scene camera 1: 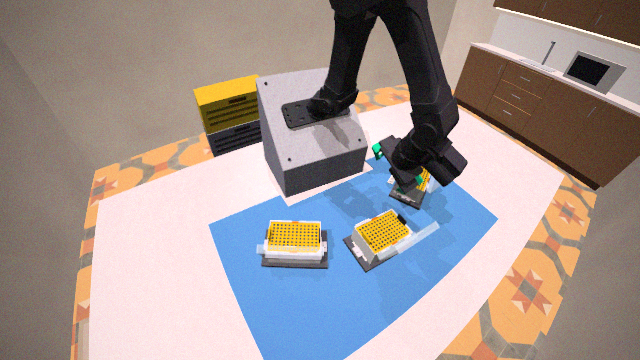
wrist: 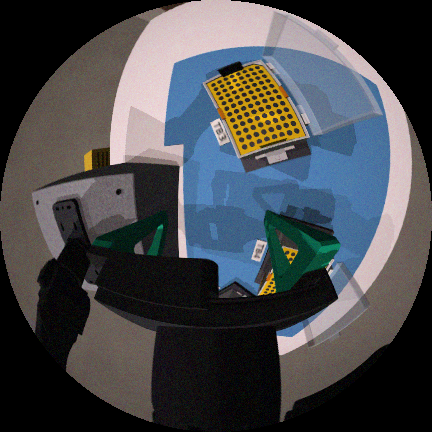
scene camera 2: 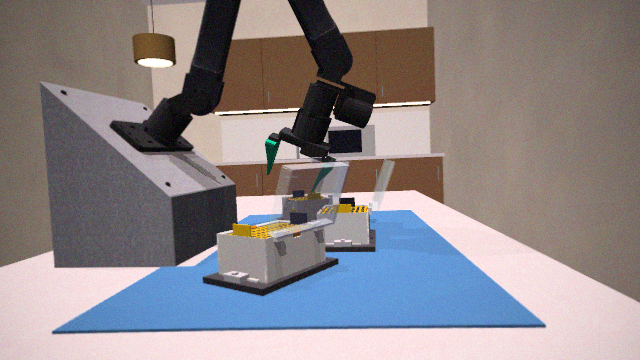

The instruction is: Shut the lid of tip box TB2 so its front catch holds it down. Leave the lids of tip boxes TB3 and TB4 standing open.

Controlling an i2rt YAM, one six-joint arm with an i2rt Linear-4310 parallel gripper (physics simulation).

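Places are measured from the arm's base along level axes (x left, y ahead, z down), in metres.
Pixels of known places: gripper, between the fingertips: (scene camera 1: 388, 174) (wrist: 215, 215) (scene camera 2: 290, 183); arm's base, origin of its link: (scene camera 1: 316, 109) (wrist: 80, 248) (scene camera 2: 155, 139).
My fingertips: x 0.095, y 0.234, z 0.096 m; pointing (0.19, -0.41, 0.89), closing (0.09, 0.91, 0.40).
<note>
For each thing: its middle in the pictures, then the offset to it from my fingertips. Level surfaces: height alone.
- Tip box TB2, middle of its body: (scene camera 2: 267, 247) (scene camera 1: 295, 238) (wrist: 223, 308) dx -0.286, dy +0.020, dz +0.071 m
- Tip box TB4, middle of its body: (wrist: 285, 269) (scene camera 2: 338, 223) (scene camera 1: 378, 232) dx -0.098, dy +0.105, dz +0.071 m
- Tip box TB3, middle of its body: (wrist: 246, 111) (scene camera 2: 301, 209) (scene camera 1: 410, 179) dx +0.121, dy +0.002, dz +0.071 m
- blue mat, height of its surface: dz +0.104 m
- pale table, height of its surface: dz +0.107 m
Tip box TB2 (scene camera 1: 295, 237) (scene camera 2: 247, 257) is the left box in scene camera 1; its clear lid (scene camera 2: 300, 175) stands open. In the wrist view a dark corner at the bottom appears to be its base. Tip box TB4 (scene camera 1: 382, 232) (scene camera 2: 347, 230) is the middle box, partly hidden by a finger in the wrist view; its lid (scene camera 1: 417, 239) (scene camera 2: 384, 185) (wrist: 340, 305) is open. Tip box TB3 (scene camera 1: 407, 199) (wrist: 257, 107) is the right box, its lid (wrist: 325, 80) open. My gripper (scene camera 1: 392, 169) (scene camera 2: 292, 182) (wrist: 215, 215) is open and empty, above the mat beside TB3.
The grey sloped block (scene camera 1: 322, 180) (scene camera 2: 110, 200) (wrist: 157, 200) bearing the arm stands behind the boxes. The boxes stand on a blue mat (scene camera 1: 300, 310) (scene camera 2: 400, 300) on a pale table (scene camera 1: 150, 260). Yellow and dark crates (scene camera 1: 230, 107) stand beyond the table. The kitchen units (scene camera 1: 525, 105) are at the right.
</note>
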